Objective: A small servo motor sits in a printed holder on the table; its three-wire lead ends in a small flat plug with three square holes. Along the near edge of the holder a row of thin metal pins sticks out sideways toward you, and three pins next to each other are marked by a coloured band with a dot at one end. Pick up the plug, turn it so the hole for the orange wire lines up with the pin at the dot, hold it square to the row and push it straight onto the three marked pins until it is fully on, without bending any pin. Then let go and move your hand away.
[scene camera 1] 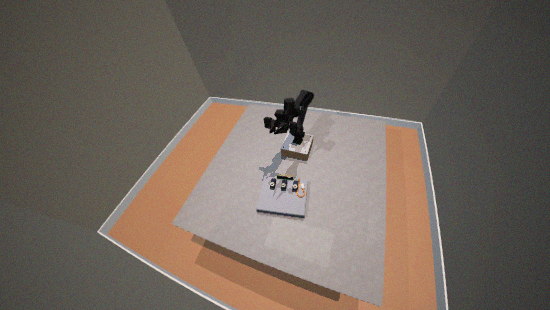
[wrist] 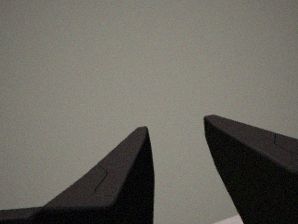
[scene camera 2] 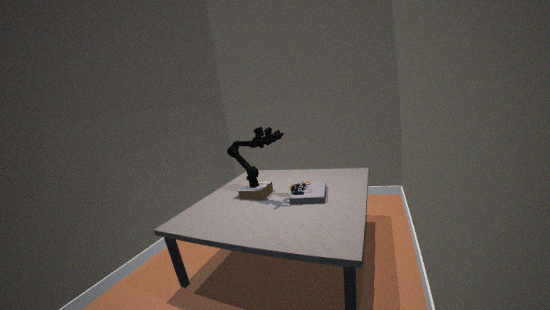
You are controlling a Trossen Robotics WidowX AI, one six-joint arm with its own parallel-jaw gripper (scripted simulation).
Scene:
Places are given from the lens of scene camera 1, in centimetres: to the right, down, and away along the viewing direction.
grey printed holder [scene camera 1: 275, 201]: 0, 30, 112

